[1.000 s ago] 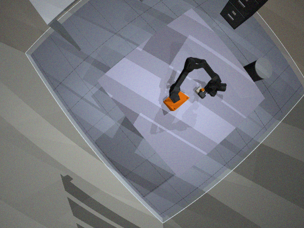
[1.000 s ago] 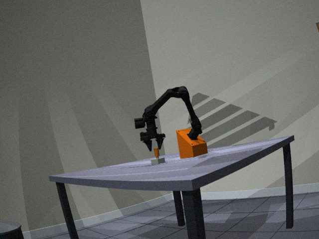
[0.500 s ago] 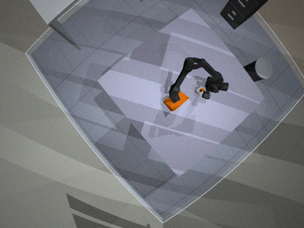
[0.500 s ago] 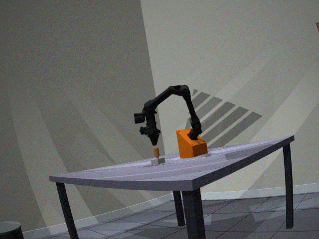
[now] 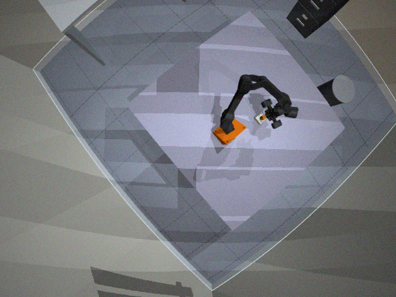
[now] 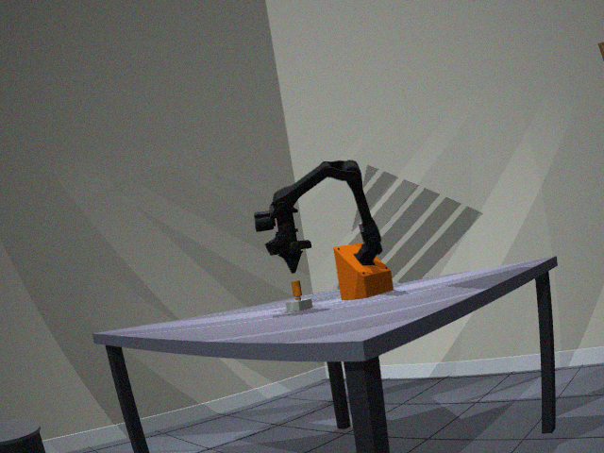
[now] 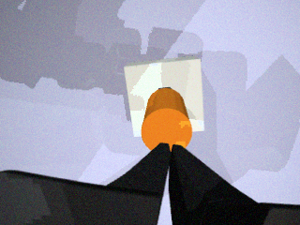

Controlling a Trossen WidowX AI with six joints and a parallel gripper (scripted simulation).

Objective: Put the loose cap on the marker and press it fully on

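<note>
My gripper tip is 5 cm above the orange cap.
</note>
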